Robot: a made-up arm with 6 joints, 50 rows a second.
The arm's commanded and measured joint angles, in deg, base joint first. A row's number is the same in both.
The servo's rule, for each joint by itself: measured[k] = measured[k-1] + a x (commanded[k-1-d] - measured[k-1]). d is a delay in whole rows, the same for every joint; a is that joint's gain. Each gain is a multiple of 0.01, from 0.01 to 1. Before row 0 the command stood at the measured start. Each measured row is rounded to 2 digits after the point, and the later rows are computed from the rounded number. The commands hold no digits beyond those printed.
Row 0, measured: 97.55 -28.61 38.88 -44.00 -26.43 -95.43
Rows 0 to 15, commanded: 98.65 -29.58 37.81 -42.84 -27.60 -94.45; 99.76 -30.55 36.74 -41.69 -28.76 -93.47; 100.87 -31.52 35.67 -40.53 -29.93 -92.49; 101.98 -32.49 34.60 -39.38 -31.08 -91.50; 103.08 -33.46 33.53 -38.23 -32.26 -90.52; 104.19 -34.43 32.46 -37.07 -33.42 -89.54; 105.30 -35.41 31.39 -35.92 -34.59 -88.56; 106.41 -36.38 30.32 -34.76 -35.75 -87.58; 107.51 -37.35 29.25 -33.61 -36.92 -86.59; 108.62 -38.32 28.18 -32.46 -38.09 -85.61; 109.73 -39.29 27.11 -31.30 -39.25 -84.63; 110.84 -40.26 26.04 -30.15 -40.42 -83.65; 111.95 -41.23 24.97 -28.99 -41.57 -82.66; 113.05 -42.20 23.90 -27.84 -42.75 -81.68; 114.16 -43.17 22.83 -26.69 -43.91 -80.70; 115.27 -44.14 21.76 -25.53 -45.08 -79.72
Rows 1 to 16, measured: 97.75 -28.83 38.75 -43.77 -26.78 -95.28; 98.11 -29.23 38.51 -43.35 -27.37 -95.01; 98.61 -29.76 38.17 -42.79 -28.14 -94.63; 99.22 -30.39 37.74 -42.11 -29.02 -94.16; 99.91 -31.10 37.23 -41.33 -29.99 -93.61; 100.68 -31.87 36.66 -40.48 -31.02 -93.00; 101.51 -32.68 36.03 -39.57 -32.09 -92.33; 102.39 -33.53 35.34 -38.61 -33.19 -91.62; 103.31 -34.41 34.61 -37.61 -34.31 -90.87; 104.27 -35.31 33.84 -36.58 -35.44 -90.08; 105.25 -36.23 33.03 -35.52 -36.58 -89.26; 106.26 -37.16 32.19 -34.45 -37.73 -88.42; 107.28 -38.10 31.32 -33.36 -38.88 -87.56; 108.32 -39.04 30.43 -32.26 -40.04 -86.68; 109.37 -39.99 29.52 -31.15 -41.20 -85.78; 110.43 -40.94 28.59 -30.03 -42.36 -84.87
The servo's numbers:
d 0
a 0.18 0.23 0.12 0.20 0.30 0.15

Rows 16 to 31, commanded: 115.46 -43.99 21.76 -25.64 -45.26 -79.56; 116.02 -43.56 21.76 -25.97 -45.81 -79.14; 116.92 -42.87 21.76 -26.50 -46.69 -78.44; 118.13 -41.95 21.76 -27.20 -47.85 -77.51; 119.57 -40.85 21.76 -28.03 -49.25 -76.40; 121.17 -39.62 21.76 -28.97 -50.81 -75.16; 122.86 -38.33 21.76 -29.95 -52.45 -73.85; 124.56 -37.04 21.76 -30.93 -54.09 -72.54; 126.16 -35.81 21.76 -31.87 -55.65 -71.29; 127.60 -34.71 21.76 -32.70 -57.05 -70.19; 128.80 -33.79 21.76 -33.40 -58.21 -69.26; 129.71 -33.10 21.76 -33.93 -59.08 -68.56; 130.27 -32.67 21.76 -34.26 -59.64 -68.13; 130.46 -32.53 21.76 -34.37 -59.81 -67.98; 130.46 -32.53 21.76 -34.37 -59.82 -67.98; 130.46 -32.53 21.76 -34.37 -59.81 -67.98
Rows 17 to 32, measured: 111.34 -41.64 27.77 -29.15 -43.23 -84.07; 112.18 -42.08 27.05 -28.51 -44.00 -83.33; 113.03 -42.26 26.42 -28.11 -44.81 -82.60; 113.95 -42.19 25.86 -27.93 -45.72 -81.84; 114.96 -41.88 25.37 -27.95 -46.78 -81.02; 116.08 -41.36 24.94 -28.15 -47.99 -80.14; 117.30 -40.66 24.56 -28.51 -49.33 -79.20; 118.61 -39.83 24.22 -28.99 -50.76 -78.20; 119.97 -38.91 23.92 -29.57 -52.23 -77.16; 121.34 -37.94 23.66 -30.20 -53.68 -76.11; 122.68 -36.99 23.43 -30.84 -55.04 -75.08; 123.95 -36.10 23.23 -31.46 -56.25 -74.10; 125.09 -35.31 23.05 -32.02 -57.27 -73.20; 126.06 -34.67 22.90 -32.49 -58.03 -72.42; 126.85 -34.18 22.76 -32.87 -58.57 -71.75; 127.50 -33.80 22.64 -33.17 -58.94 -71.18
